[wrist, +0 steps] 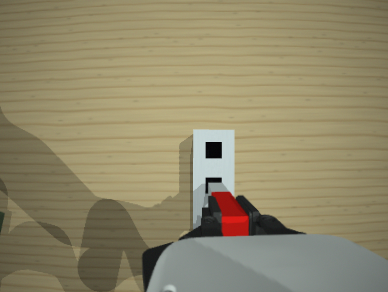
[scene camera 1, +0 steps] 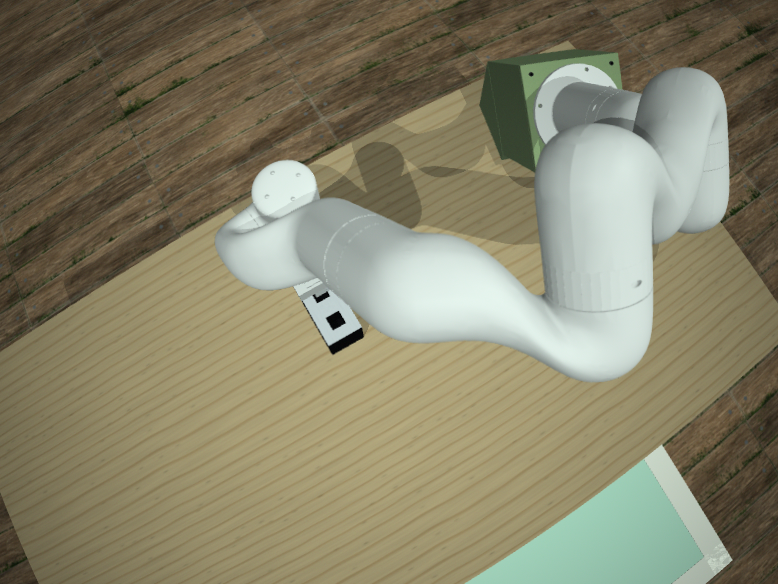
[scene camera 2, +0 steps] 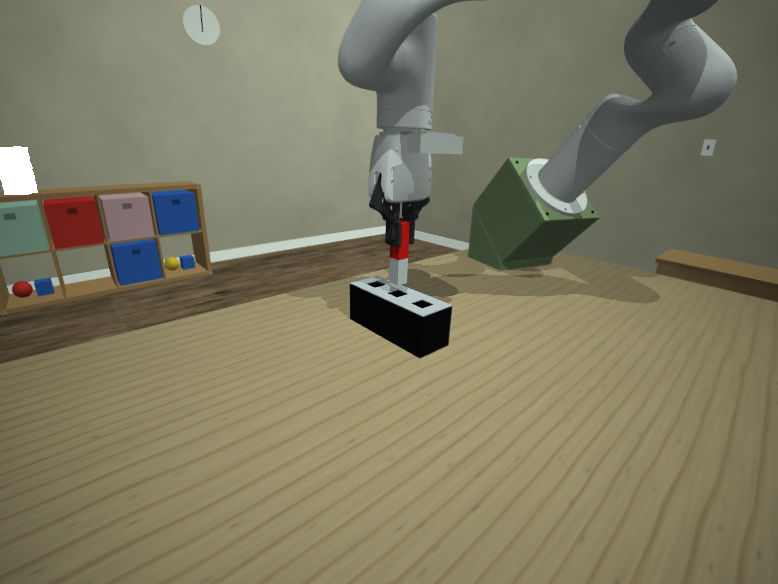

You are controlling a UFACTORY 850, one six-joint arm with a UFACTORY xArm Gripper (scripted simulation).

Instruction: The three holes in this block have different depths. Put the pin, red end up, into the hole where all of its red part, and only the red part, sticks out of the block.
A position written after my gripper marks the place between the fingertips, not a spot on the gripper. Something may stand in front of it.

I see my gripper [scene camera 2: 399,244], a black block [scene camera 2: 420,324] and a pin [scene camera 2: 398,268].
The pin also shows in the wrist view [wrist: 235,222]. My gripper is seen too in the wrist view [wrist: 225,209].
